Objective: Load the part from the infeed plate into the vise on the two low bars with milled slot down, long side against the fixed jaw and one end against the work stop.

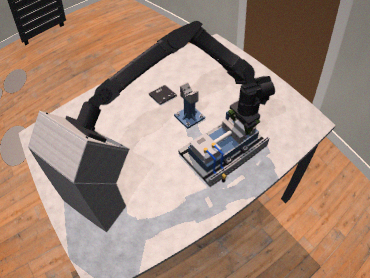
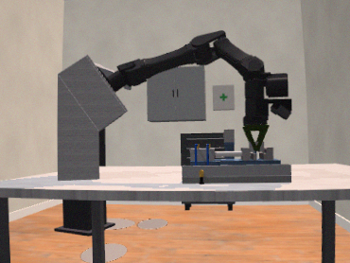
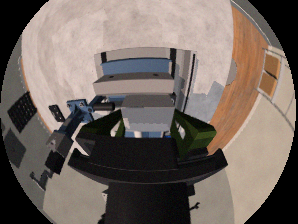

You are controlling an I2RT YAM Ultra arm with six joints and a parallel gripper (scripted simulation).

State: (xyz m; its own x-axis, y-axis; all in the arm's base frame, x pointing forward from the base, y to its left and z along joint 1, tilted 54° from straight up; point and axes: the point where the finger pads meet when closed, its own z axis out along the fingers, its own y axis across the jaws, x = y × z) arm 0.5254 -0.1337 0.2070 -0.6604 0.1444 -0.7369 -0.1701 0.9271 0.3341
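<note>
Now: hand right at the grey part. Round my hand: fixed jaw: 3 cm ahead, 3 cm to the left, 2 cm below; then moving jaw: 3 cm behind, 1 cm to the left, 2 cm below; then air cylinder rod: 8 cm behind, 2 cm below.
</note>
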